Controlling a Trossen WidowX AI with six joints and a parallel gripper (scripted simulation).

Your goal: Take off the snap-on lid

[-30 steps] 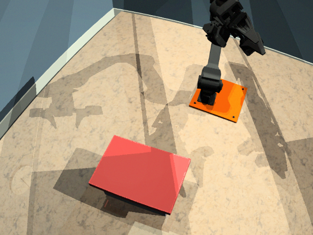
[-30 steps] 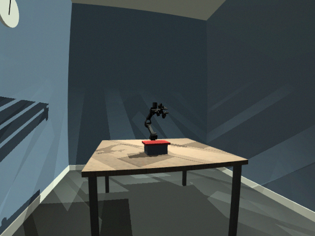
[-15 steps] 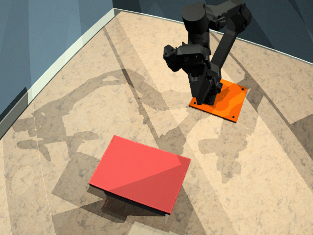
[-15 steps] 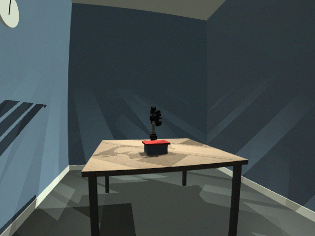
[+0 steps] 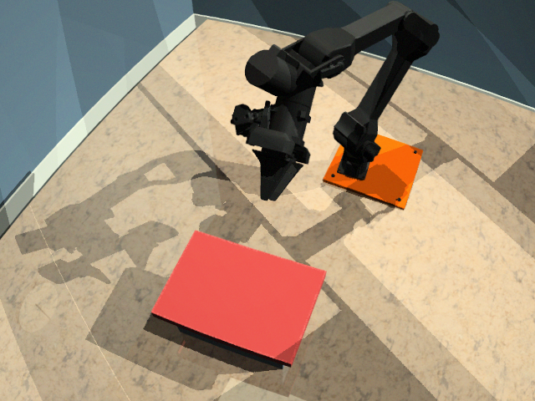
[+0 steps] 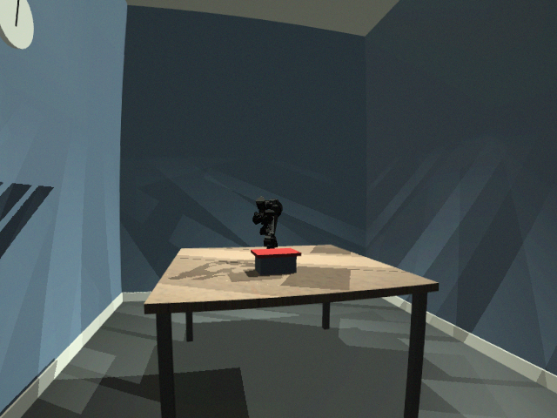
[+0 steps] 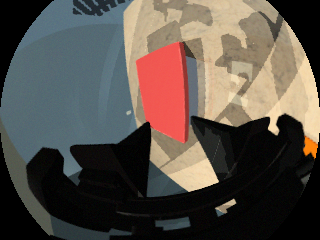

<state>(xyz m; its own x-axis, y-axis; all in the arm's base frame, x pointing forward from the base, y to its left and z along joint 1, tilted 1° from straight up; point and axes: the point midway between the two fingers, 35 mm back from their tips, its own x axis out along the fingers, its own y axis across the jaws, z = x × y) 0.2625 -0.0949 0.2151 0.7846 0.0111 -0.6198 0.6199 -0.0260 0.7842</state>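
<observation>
The red lid lies 130 mm ahead of my gripper tip and 100 mm below it. Also, from my gripper tip: storage box (150 mm below, 130 mm ahead).
</observation>
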